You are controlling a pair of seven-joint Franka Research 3 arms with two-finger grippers.
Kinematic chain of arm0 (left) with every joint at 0, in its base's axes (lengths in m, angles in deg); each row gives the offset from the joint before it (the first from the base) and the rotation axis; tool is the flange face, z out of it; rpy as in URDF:
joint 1: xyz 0 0 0.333 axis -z
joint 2: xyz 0 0 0 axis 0.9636 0.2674 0
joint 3: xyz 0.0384 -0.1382 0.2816 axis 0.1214 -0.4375 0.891
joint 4: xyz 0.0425 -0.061 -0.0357 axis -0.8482 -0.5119 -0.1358
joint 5: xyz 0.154 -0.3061 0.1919 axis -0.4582 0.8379 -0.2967
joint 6: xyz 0 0 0 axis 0.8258 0.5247 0.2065
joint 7: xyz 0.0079 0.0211 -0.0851 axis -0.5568 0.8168 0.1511
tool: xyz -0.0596 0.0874 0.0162 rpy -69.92 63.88 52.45
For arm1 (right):
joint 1: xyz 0 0 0.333 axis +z
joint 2: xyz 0 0 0 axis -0.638 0.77 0
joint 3: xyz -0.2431 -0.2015 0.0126 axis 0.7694 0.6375 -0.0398
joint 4: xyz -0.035 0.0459 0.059 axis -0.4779 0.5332 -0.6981
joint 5: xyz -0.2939 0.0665 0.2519 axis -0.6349 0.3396 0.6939
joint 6: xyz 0 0 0 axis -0.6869 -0.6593 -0.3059
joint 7: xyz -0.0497 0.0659 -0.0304 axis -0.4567 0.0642 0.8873
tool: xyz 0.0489 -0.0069 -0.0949 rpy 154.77 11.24 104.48
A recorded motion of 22 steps. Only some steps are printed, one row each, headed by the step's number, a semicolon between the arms.
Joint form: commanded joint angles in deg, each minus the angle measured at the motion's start. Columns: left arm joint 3, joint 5, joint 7, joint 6, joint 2, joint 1, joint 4; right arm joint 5, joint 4, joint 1, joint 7, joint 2, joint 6, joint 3.
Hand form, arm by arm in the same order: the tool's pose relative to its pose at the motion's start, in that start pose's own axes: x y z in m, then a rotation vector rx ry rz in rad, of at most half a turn. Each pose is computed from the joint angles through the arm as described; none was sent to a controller.
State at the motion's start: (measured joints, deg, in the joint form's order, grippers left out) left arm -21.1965 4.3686 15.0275 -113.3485 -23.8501 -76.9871 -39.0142; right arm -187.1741 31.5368 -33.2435 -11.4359 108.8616 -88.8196 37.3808
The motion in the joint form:
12: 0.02 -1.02 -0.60 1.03 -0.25 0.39 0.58; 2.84 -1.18 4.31 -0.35 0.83 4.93 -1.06
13: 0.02 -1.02 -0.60 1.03 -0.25 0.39 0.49; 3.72 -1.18 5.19 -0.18 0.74 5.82 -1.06
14: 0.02 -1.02 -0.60 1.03 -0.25 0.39 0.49; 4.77 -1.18 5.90 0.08 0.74 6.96 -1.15
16: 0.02 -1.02 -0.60 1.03 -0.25 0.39 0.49; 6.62 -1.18 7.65 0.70 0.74 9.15 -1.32
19: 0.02 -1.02 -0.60 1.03 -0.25 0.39 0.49; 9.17 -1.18 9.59 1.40 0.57 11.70 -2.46
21: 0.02 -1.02 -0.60 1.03 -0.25 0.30 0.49; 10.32 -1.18 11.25 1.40 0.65 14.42 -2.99
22: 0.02 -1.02 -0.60 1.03 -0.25 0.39 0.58; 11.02 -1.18 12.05 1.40 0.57 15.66 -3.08
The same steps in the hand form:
12: -0.0032 0.0019 -0.0056 0.0182 -0.0041 -0.0053; 0.0260 0.0038 -0.0424 -0.0092 -0.0059 0.0316
13: -0.0032 0.0019 -0.0048 0.0181 -0.0057 -0.0053; 0.0287 0.0050 -0.0500 -0.0070 -0.0117 0.0342
14: -0.0032 0.0019 -0.0048 0.0181 -0.0057 -0.0053; 0.0303 0.0051 -0.0565 -0.0033 -0.0243 0.0346
16: -0.0032 0.0019 -0.0048 0.0181 -0.0057 -0.0053; 0.0352 0.0054 -0.0729 0.0017 -0.0402 0.0313
19: -0.0032 0.0019 -0.0048 0.0181 -0.0057 -0.0053; 0.0429 0.0070 -0.1002 0.0181 -0.0488 0.0323
21: -0.0032 0.0010 -0.0048 0.0181 -0.0057 -0.0068; 0.0470 0.0075 -0.1187 0.0117 -0.0619 0.0339
22: -0.0032 0.0019 -0.0056 0.0182 -0.0041 -0.0053; 0.0478 0.0087 -0.1263 0.0098 -0.0713 0.0364

